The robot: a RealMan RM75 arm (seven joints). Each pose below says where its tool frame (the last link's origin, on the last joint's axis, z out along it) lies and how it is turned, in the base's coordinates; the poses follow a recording.
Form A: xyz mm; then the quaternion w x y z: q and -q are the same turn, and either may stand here.
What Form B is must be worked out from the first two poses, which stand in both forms.
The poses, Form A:
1: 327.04 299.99 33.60 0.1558 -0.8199 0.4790 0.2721
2: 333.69 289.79 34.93 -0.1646 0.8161 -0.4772 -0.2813
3: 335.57 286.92 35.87 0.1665 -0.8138 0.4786 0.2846
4: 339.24 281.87 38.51 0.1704 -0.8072 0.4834 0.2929
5: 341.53 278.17 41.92 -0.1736 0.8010 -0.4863 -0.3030
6: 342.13 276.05 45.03 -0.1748 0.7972 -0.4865 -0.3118
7: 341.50 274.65 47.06 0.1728 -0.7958 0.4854 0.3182
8: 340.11 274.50 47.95 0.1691 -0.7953 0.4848 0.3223
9: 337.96 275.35 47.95 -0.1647 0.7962 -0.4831 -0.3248
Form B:
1: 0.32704 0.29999 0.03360 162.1 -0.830 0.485 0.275
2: 0.33369 0.28979 0.03493 161.1 -0.827 0.484 0.285
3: 0.33557 0.28692 0.03587 160.8 -0.825 0.485 0.289
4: 0.33924 0.28187 0.03851 160.4 -0.819 0.491 0.297
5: 0.34153 0.27817 0.04192 160.0 -0.813 0.494 0.308
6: 0.34213 0.27605 0.04503 159.9 -0.810 0.494 0.317
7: 0.34150 0.27465 0.04706 160.1 -0.808 0.493 0.323
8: 0.34011 0.27450 0.04795 160.5 -0.807 0.492 0.327
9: 0.33796 0.27535 0.04795 161.0 -0.807 0.490 0.329
